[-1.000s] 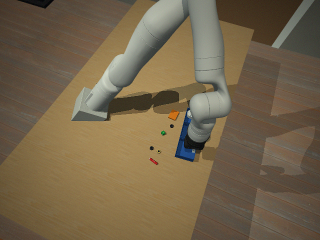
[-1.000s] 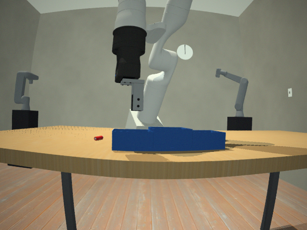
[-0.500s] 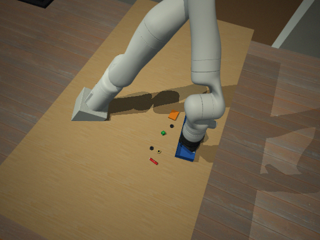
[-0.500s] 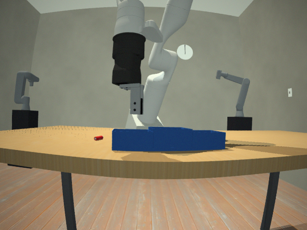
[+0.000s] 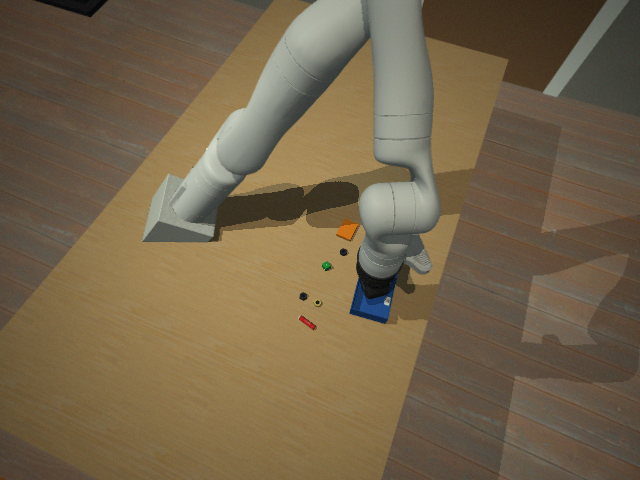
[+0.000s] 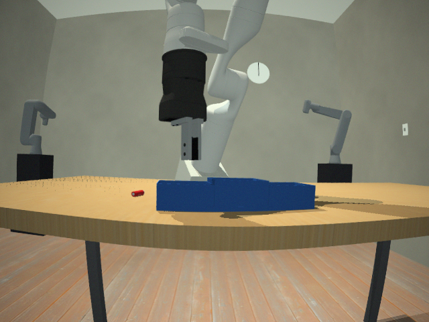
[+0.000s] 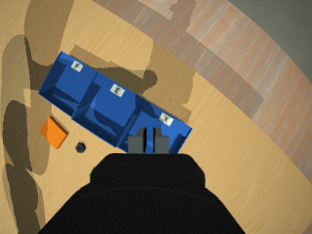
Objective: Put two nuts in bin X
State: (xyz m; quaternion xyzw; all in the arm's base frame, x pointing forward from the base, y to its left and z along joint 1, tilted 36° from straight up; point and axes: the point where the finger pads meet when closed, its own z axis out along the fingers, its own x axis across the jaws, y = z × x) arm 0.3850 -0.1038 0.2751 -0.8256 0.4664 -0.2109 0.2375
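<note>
Right now my hand is 10 mm past the row of blue bins, 70 mm to the right of it and 70 mm above it. Round my hand: yellow nut (120 mm behind, 60 mm to the right, 90 mm below); red cylinder (130 mm behind, 110 mm to the right, 90 mm below); green block (130 mm behind, 40 mm to the left, 80 mm below).
</note>
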